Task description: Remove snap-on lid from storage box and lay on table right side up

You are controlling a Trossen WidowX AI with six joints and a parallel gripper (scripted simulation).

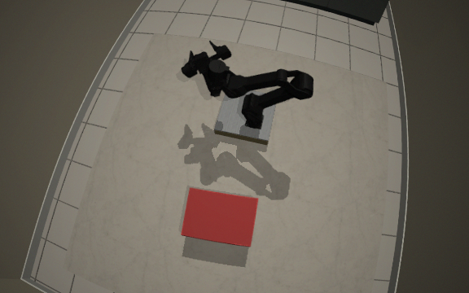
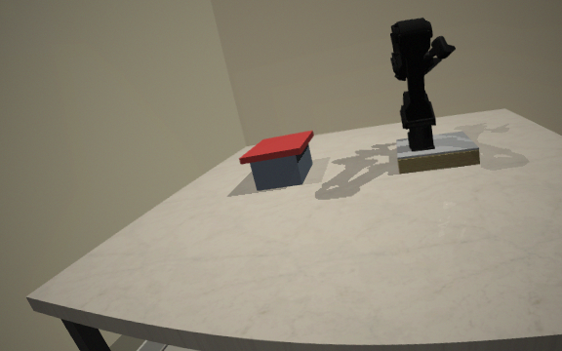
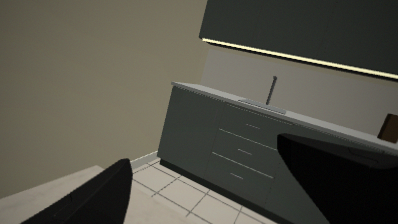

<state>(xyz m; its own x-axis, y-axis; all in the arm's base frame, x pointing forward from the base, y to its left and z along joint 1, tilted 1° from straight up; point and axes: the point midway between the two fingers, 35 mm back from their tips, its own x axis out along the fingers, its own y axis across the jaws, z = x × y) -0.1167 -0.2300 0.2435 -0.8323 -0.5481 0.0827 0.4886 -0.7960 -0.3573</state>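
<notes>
My gripper tip is now 570 mm short of the flat red lid, 220 mm to the right of it and 180 mm above it. Also, from my gripper tip: blue-grey storage box 570 mm ahead, 230 mm below, 220 mm to the left.
</notes>
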